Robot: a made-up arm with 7 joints. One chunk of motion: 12 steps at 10 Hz.
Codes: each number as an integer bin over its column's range. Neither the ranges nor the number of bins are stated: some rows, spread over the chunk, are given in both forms.
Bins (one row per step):
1: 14 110 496 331 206 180 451
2: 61 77 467 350 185 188 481
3: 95 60 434 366 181 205 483
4: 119 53 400 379 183 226 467
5: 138 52 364 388 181 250 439
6: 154 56 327 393 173 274 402
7: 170 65 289 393 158 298 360
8: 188 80 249 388 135 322 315
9: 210 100 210 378 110 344 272
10: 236 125 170 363 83 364 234
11: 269 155 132 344 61 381 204
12: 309 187 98 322 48 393 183
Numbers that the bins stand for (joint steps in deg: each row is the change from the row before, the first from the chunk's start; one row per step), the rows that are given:
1: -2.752 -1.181 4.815 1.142 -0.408 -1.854 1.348
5: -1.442 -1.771 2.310 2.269 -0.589 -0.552 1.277
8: -0.913 -1.486 0.127 2.269 -0.923 0.786 0.549
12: 0.365 -0.397 -2.740 0.964 -1.552 2.106 -0.226
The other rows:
2: -2.255 -1.516 4.265 1.518 -0.560 -1.705 1.524
3: -1.896 -1.689 3.638 1.834 -0.589 -1.389 1.536
4: -1.642 -1.761 2.993 2.091 -0.575 -0.998 1.442
6: -1.273 -1.730 1.607 2.368 -0.647 -0.106 1.060
7: -1.104 -1.639 0.886 2.368 -0.756 0.340 0.814
9: -0.681 -1.282 -0.614 2.071 -1.104 1.195 0.297
10: -0.406 -1.028 -1.373 1.775 -1.299 1.567 0.074
11: -0.057 -0.723 -2.094 1.399 -1.458 1.883 -0.102

